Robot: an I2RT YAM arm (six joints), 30 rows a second.
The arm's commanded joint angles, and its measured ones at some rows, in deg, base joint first. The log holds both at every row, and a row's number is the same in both.
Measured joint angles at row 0:
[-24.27 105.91 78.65 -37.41 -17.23 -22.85]
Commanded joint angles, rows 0 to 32:
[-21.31 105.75 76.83 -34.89 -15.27 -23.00]
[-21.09 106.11 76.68 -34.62 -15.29 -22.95]
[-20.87 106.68 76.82 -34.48 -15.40 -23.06]
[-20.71 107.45 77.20 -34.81 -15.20 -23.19]
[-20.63 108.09 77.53 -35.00 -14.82 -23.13]
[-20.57 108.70 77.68 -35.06 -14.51 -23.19]
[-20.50 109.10 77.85 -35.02 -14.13 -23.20]
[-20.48 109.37 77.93 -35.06 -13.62 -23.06]
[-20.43 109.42 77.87 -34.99 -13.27 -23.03]
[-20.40 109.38 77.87 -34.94 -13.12 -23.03]
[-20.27 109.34 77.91 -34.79 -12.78 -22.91]
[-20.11 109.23 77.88 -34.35 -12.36 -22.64]
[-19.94 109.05 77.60 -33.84 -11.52 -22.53]
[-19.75 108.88 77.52 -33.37 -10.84 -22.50]
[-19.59 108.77 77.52 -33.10 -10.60 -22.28]
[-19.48 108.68 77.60 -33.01 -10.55 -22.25]
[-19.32 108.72 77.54 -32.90 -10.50 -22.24]
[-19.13 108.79 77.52 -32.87 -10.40 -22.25]
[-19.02 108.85 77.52 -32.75 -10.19 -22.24]
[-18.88 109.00 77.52 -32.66 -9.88 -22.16]
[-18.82 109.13 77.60 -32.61 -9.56 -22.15]
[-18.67 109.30 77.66 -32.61 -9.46 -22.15]
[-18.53 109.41 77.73 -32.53 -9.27 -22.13]
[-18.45 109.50 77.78 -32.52 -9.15 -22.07]
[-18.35 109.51 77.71 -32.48 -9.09 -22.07]
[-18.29 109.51 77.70 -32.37 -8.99 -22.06]
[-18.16 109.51 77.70 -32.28 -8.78 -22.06]
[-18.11 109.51 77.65 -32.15 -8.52 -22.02]
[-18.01 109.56 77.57 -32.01 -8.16 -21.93]
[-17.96 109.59 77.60 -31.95 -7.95 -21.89]
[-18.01 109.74 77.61 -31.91 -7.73 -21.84]
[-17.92 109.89 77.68 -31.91 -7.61 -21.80]
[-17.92 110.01 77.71 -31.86 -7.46 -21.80]
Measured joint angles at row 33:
[-18.52 109.25 77.19 -34.02 -9.06 -22.35]
